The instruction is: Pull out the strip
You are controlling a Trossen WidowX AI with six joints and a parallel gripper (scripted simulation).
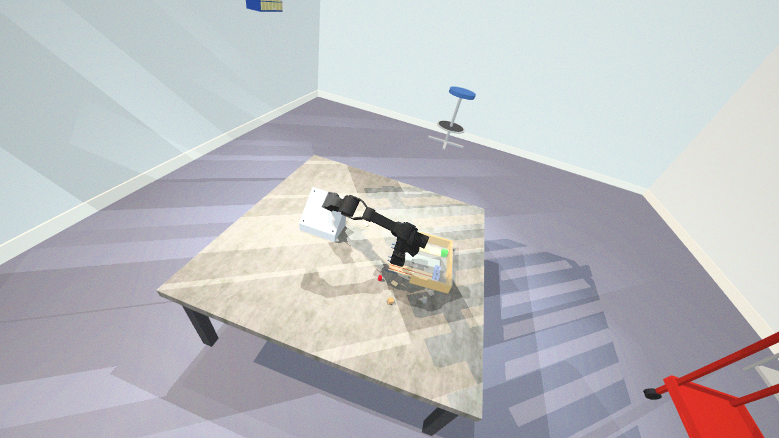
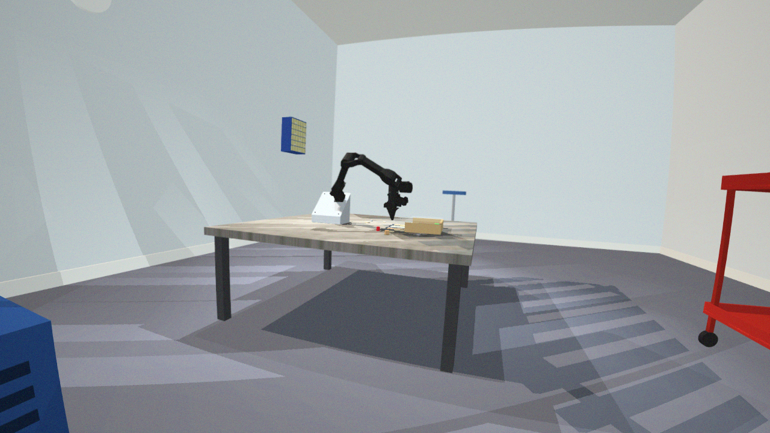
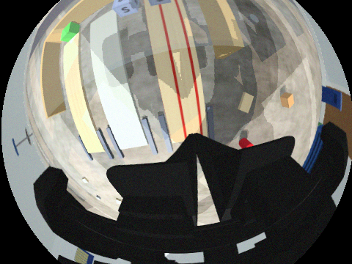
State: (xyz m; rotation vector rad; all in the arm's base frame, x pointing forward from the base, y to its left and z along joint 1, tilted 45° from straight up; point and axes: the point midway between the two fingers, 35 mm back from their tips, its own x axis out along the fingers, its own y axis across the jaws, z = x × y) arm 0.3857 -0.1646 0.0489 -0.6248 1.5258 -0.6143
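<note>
The red piece is 10 cm to the right of my gripper tip, 5 cm behind it and 4 cm below it. Round my gripper tip: tan cube 20 cm to the right, 4 cm below, 2 cm ahead.
</note>
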